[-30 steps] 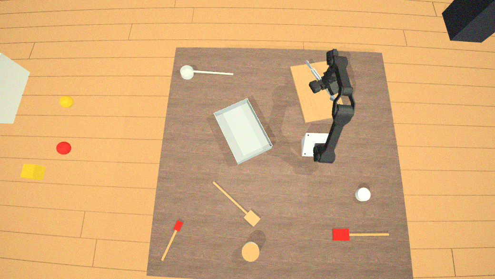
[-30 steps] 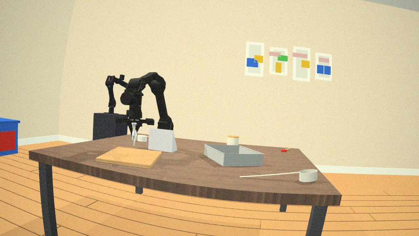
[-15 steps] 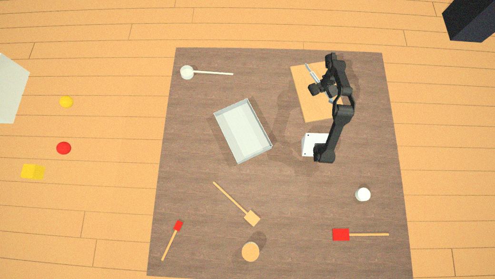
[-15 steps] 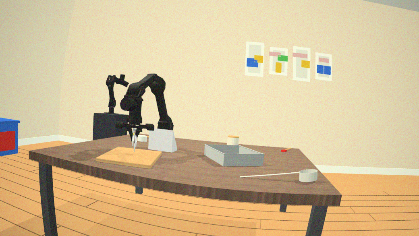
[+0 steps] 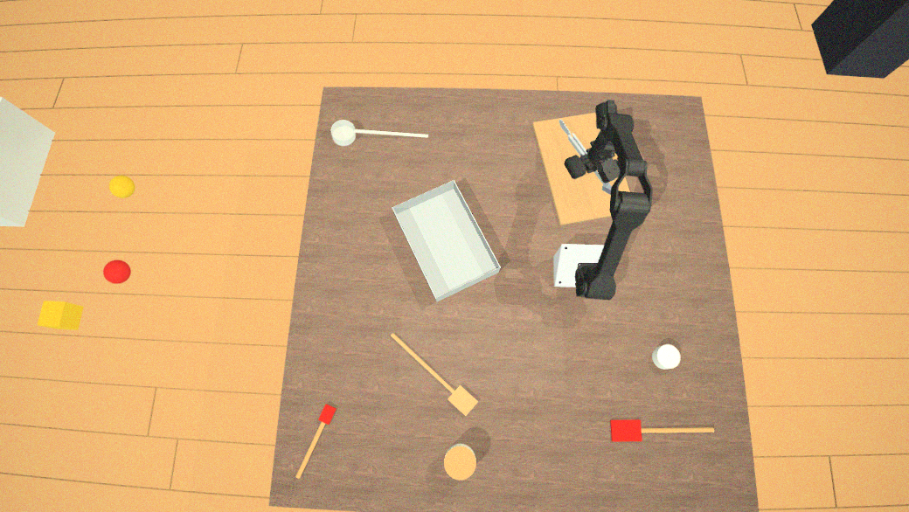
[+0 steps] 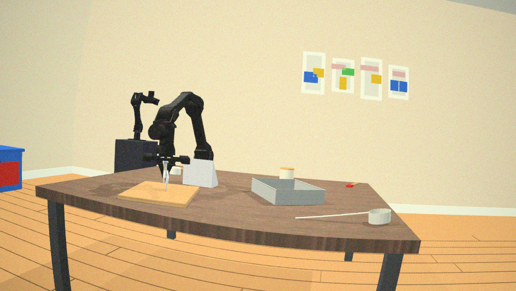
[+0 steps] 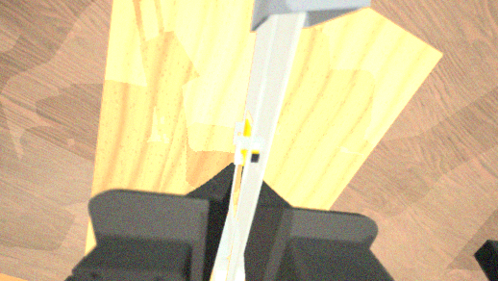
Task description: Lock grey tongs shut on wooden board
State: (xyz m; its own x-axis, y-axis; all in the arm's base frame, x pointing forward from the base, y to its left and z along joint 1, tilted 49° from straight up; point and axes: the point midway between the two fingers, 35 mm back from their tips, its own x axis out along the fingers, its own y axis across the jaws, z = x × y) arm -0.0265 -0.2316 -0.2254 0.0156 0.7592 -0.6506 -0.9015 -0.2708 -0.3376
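My gripper tip is 40 mm to the left of the wooden board, 40 mm above it and 10 mm short of it. Round my gripper tip: roasting tin (430 mm ahead, 230 mm to the left, 20 mm below); then white cylinder (550 mm to the left, 190 mm behind, 30 mm below); then cork-lidded jar (830 mm to the left, 380 mm ahead, 10 mm below).
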